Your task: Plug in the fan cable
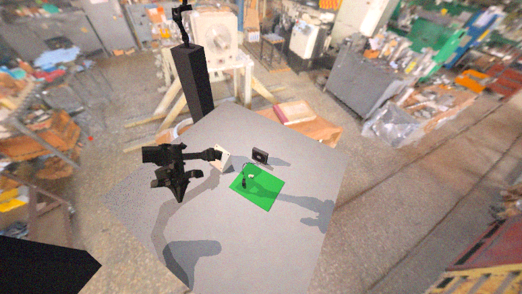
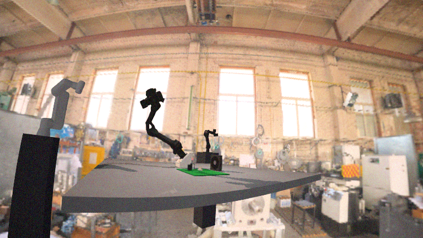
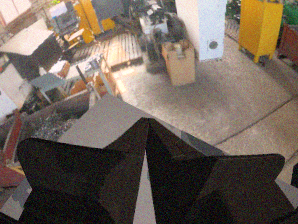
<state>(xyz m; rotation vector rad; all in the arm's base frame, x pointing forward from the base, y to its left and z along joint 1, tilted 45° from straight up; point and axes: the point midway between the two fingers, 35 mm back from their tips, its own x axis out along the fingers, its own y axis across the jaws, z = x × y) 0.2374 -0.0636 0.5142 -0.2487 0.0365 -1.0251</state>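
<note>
Right now my gripper tip is 6 cm short of the dark plug, 35 cm to the right of it and 42 cm above it. Round my gripper tip: flat green board: 14 cm ahead, 39 cm to the left, 45 cm below; black fan: 6 cm ahead, 57 cm to the left, 38 cm below.
</note>
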